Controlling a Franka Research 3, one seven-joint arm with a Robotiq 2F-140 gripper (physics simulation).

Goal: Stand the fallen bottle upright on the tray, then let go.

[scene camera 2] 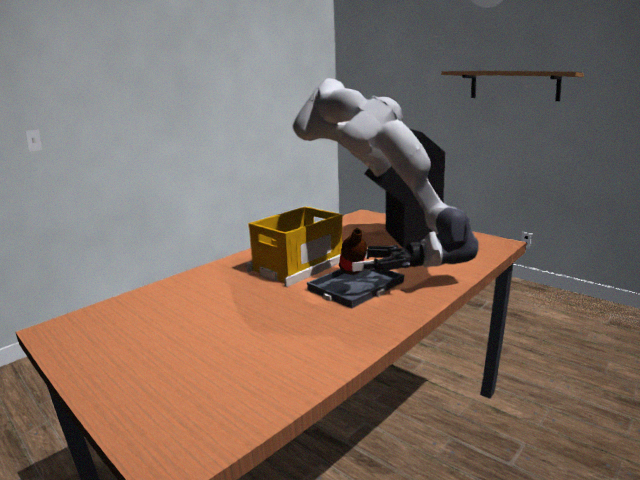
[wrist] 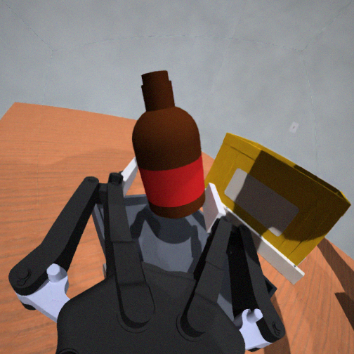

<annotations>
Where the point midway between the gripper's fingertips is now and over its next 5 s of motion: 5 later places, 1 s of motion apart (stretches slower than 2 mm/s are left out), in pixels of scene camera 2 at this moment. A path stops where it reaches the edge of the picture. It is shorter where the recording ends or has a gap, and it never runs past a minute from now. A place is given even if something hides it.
My gripper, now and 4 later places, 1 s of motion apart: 349, 260; 350, 275; 351, 276; 354, 261; 353, 226
</annotations>
